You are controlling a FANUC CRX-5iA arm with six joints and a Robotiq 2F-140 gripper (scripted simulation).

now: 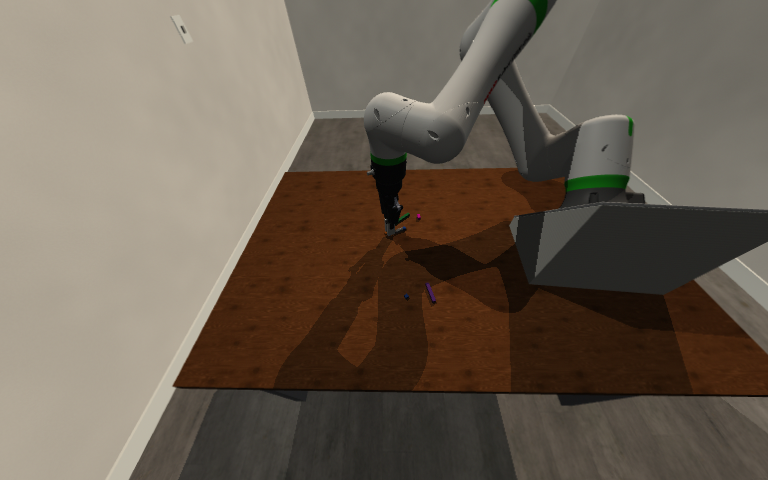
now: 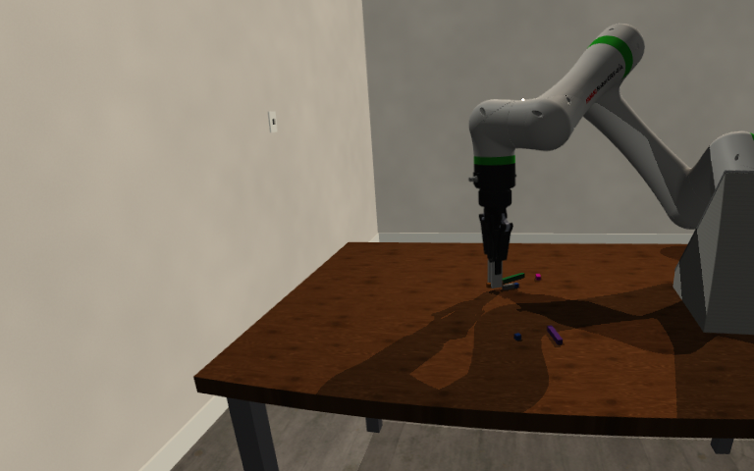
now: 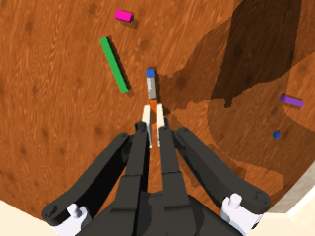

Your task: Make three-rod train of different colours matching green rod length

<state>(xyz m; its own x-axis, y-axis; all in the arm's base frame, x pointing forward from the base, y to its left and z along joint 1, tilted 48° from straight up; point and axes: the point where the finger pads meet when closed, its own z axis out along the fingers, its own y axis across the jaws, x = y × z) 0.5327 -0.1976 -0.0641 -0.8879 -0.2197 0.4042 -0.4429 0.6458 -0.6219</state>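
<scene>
My hand is 30 mm past the grey rod, 20 mm to the left of it and 40 mm above it. Round my hand: green rod: 40 mm behind, 80 mm to the right, 40 mm below; orange rod: 30 mm below; magenta rod: 110 mm behind, 90 mm to the right, 40 mm below.
</scene>
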